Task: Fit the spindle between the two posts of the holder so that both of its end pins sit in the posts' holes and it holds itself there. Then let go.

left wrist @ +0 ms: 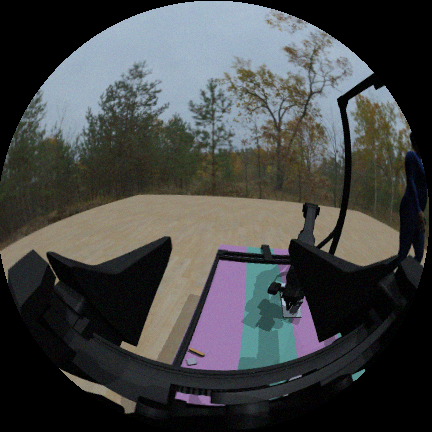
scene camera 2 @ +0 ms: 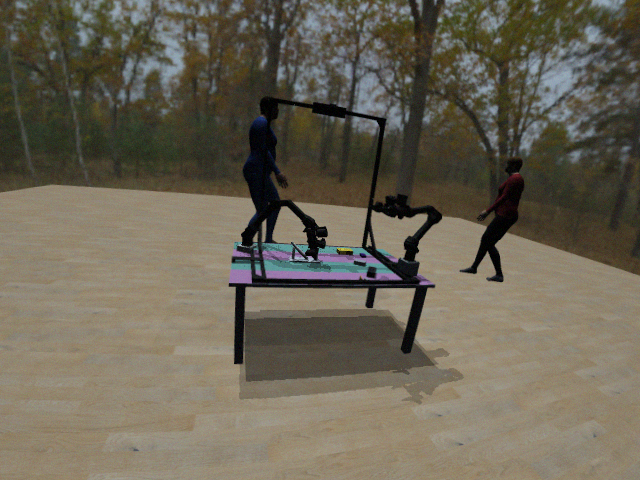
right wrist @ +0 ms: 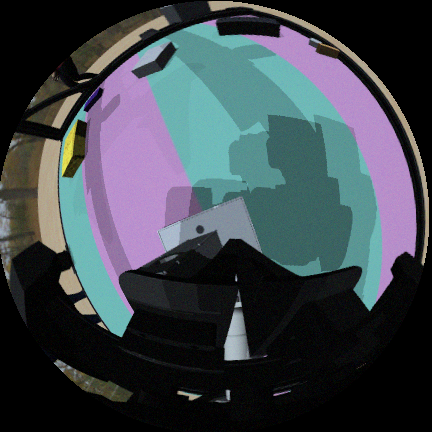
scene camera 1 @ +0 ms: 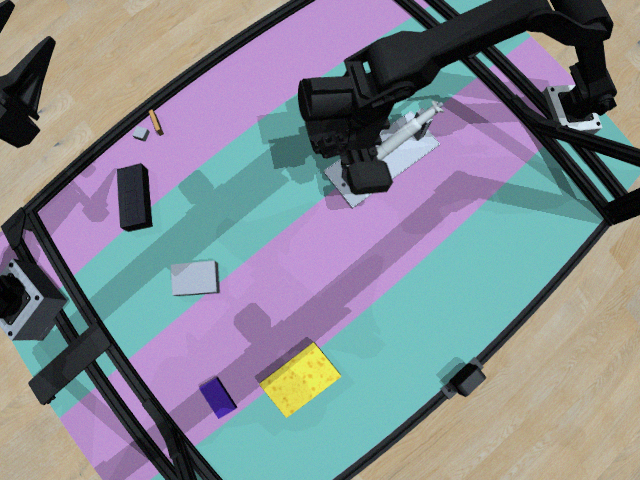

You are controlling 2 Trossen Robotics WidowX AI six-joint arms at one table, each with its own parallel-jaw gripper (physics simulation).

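Seen in the pictures: left gripper, between the fingertips: (left wrist: 232, 244) (scene camera 2: 373, 207) (scene camera 1: 31, 19); right gripper, between the fingertips: (left wrist: 287, 309) (scene camera 2: 315, 259) (right wrist: 234, 244); left arm's base, origin of its link: (scene camera 2: 409, 260) (scene camera 1: 10, 299); right arm's base, origin of its link: (scene camera 2: 247, 244) (scene camera 1: 575, 106).
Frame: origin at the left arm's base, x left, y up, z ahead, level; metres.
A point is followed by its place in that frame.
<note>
The white spindle (scene camera 1: 404, 138) @(y -0.030, x -0.321, z 0.636 m) (right wrist: 237, 332) @(y -0.056, x -0.298, z 0.608 m) slants over the holder's pale baseplate (scene camera 1: 413, 159) @(y -0.088, x -0.349, z 0.642 m) (right wrist: 232, 220) @(y -0.088, x -0.261, z 0.534 m) (scene camera 2: 297, 260) @(y -0.088, x -0.288, z 0.666 m). Its raised end is near the far post (scene camera 1: 424, 128) @(y -0.033, x -0.335, z 0.676 m), at upper right in scene camera 1; its lower end is hidden by my right gripper. The near post (right wrist: 197, 247) @(y -0.043, x -0.277, z 0.534 m) is partly hidden by the fingers. Whether either pin sits in a hole cannot be seen. My right gripper (scene camera 1: 366, 167) (scene camera 2: 313, 256) @(y -0.080, x -0.269, z 0.548 m) (right wrist: 234, 244) @(y -0.080, x -0.269, z 0.548 m) is shut and empty, low over the holder beside the near post. My left gripper (left wrist: 232, 244) @(y 0.325, x -0.001, z 0.350 m) (scene camera 2: 375, 206) @(y 0.325, x -0.001, z 0.350 m) is open and empty, high up, away from the holder.
A black box (scene camera 1: 134, 197) @(y -0.062, x -0.030, z 0.273 m), a grey box (scene camera 1: 194, 277) @(y -0.071, x -0.206, z 0.246 m), a purple block (scene camera 1: 217, 397) @(y -0.081, x -0.362, z 0.122 m), a yellow spongy block (scene camera 1: 300, 379) @(y -0.066, x -0.441, z 0.237 m), an orange stick (scene camera 1: 156, 122) @(y -0.072, x 0.050, z 0.397 m) and a small grey block (scene camera 1: 140, 133) @(y -0.081, x 0.065, z 0.363 m) lie on the table. Black frame bars (scene camera 1: 124, 364) @(y -0.076, x -0.208, z 0.049 m) border the work area.
</note>
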